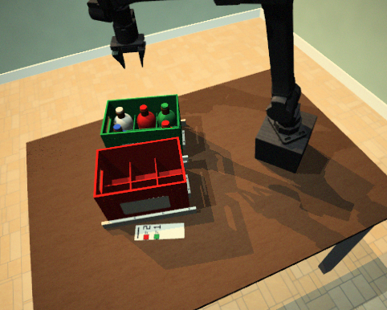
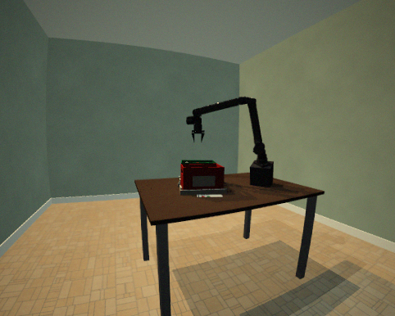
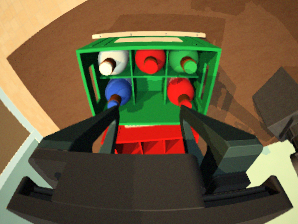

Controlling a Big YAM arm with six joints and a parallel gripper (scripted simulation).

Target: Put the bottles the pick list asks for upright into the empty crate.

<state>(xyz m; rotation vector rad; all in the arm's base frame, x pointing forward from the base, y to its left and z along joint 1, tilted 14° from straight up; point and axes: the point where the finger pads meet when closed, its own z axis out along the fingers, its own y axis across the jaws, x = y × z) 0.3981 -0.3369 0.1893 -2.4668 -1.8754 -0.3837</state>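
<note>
My hand is 250 mm above the red bottle and 10 mm to the right of it. Also, from my hand: white bottle 250 mm below, 90 mm ahead, 10 mm to the right; green bottle 250 mm below, 80 mm behind, 30 mm to the left; green crate 250 mm below, 60 mm to the left, 20 mm ahead.
</note>
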